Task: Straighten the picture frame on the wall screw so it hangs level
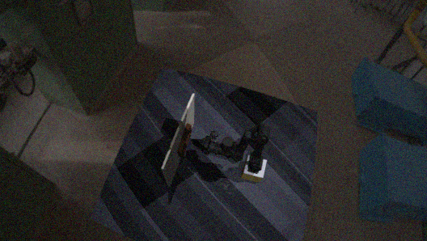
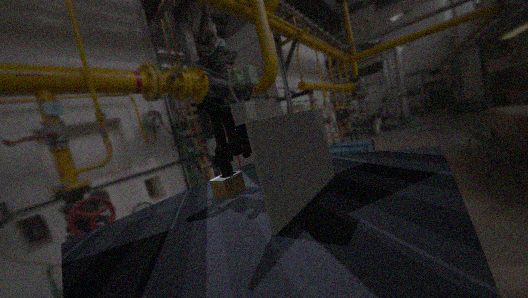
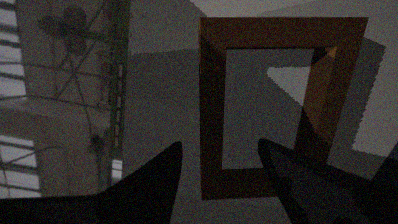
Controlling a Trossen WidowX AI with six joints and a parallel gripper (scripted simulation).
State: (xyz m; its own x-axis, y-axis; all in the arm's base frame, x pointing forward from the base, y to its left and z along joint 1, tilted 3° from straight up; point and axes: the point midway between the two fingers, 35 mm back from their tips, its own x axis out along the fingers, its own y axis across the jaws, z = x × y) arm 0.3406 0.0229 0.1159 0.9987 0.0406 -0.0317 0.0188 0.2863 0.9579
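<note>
The picture frame is 5 cm below my gripper tip, 5 cm ahead of it and 1 cm to the right of it. From my gripper tip the other things lie so: wall panel: 6 cm below, 6 cm ahead.
</note>
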